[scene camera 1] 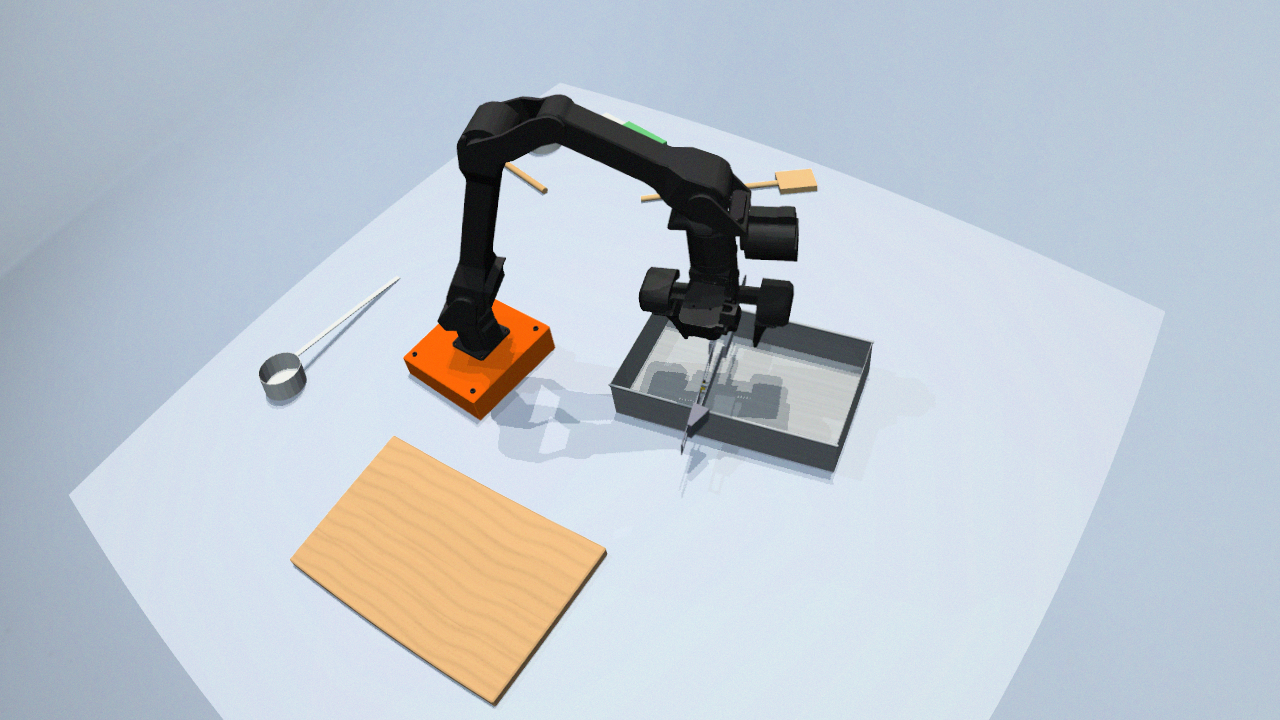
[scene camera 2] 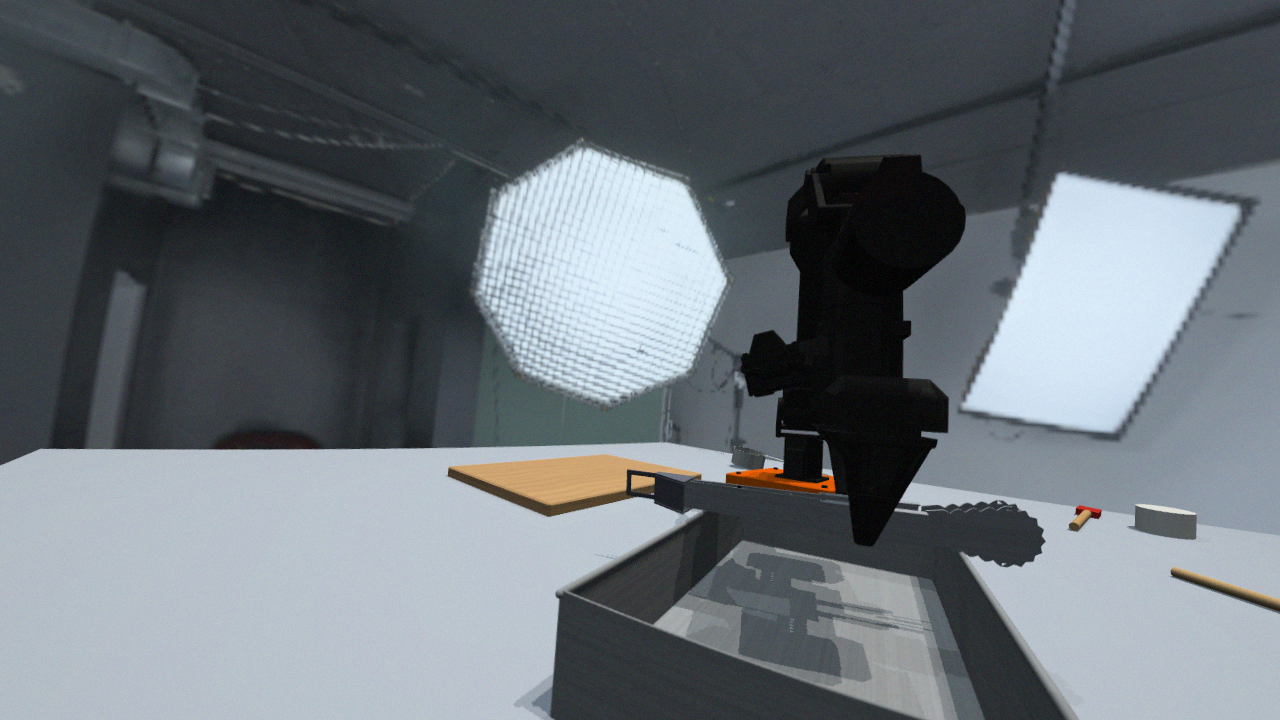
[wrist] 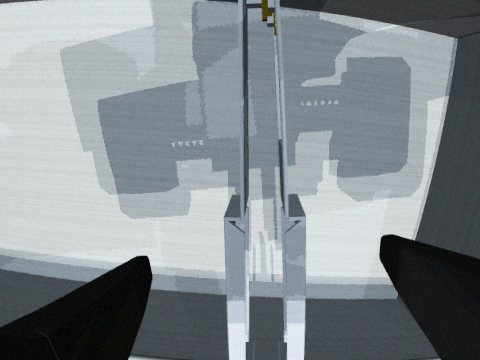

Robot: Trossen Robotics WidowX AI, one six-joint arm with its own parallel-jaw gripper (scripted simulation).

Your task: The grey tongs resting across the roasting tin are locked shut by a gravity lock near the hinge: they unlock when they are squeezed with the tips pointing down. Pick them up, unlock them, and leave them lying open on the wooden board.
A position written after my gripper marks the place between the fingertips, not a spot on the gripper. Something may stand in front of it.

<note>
My gripper (scene camera 2: 853, 525) is open, with nothing in its grasp. I also see a wooden spatula (scene camera 1: 794, 181), a white disc (scene camera 2: 1164, 521), a wooden board (scene camera 1: 472, 582) and a dark roasting tin (scene camera 2: 718, 610).
My gripper is seen too in scene camera 1 (scene camera 1: 721, 340) and in the wrist view (wrist: 266, 258). The wooden board is seen too in scene camera 2 (scene camera 2: 550, 487). The wrist view does not show the wooden spatula: it is out of frame. The wrist view does not show the white disc: it is out of frame.
</note>
